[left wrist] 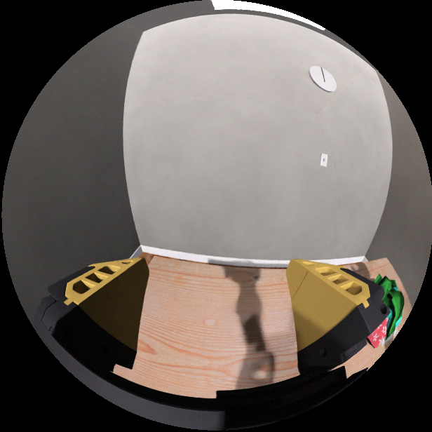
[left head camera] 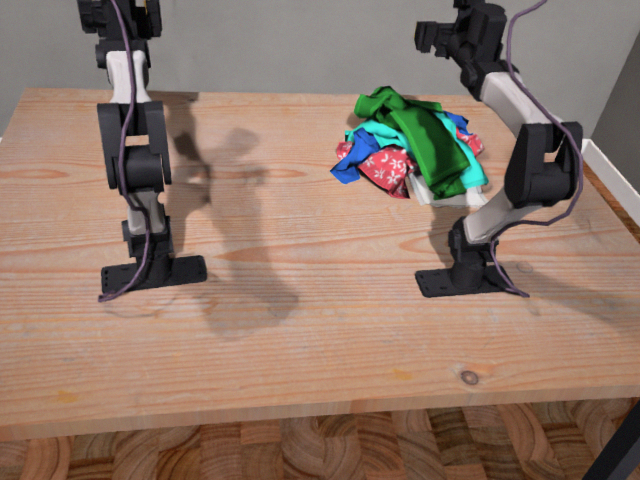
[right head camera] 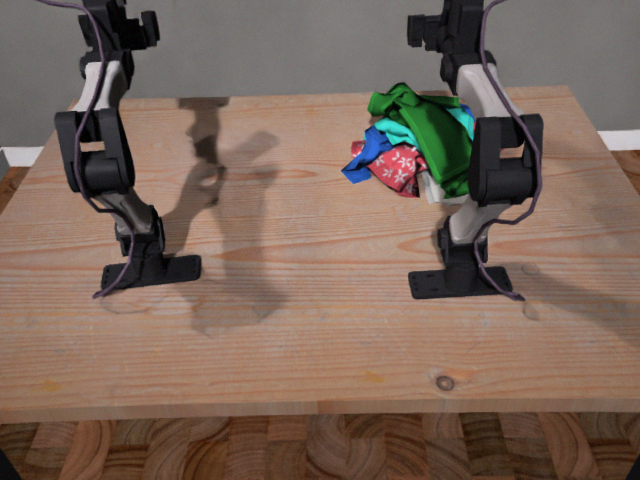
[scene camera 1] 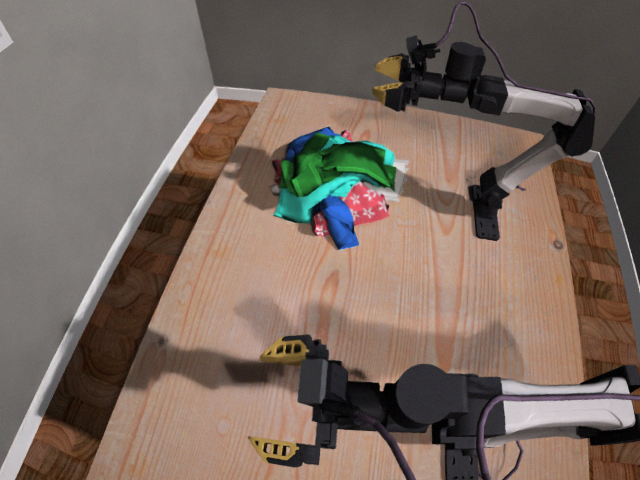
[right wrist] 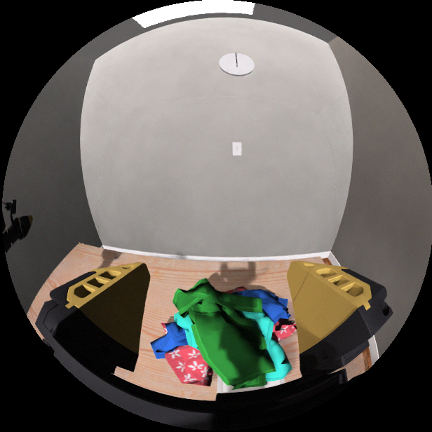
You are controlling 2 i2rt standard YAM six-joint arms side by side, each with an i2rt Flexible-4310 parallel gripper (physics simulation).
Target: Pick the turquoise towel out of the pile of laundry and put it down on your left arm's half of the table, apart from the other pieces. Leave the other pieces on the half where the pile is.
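Note:
The turquoise towel (left head camera: 382, 134) (right head camera: 397, 132) (scene camera 1: 298, 206) (right wrist: 277, 357) lies in the pile, partly covered by a green cloth (left head camera: 431, 139) (right head camera: 434, 136) (scene camera 1: 356, 160) (right wrist: 230, 345). It shows on several sides of the green cloth; the rest is hidden. Blue cloth (left head camera: 361, 147) (scene camera 1: 338, 222), red flowered cloth (left head camera: 387, 167) (scene camera 1: 367, 204) and white cloth (left head camera: 422, 190) (scene camera 1: 401, 178) lie around and under it. My left gripper (scene camera 1: 255, 397) (left wrist: 217, 269) is open and empty, high above the table. My right gripper (scene camera 1: 376, 80) (right wrist: 217, 272) is open and empty, raised above and away from the pile.
The wooden table (left head camera: 310, 330) (right head camera: 310, 330) (scene camera 1: 413, 289) carries both arm bases (left head camera: 154, 272) (left head camera: 465, 281). The pile lies near the far edge in the head views, in front of the right arm. A grey wall (left head camera: 289, 46) stands behind the far edge.

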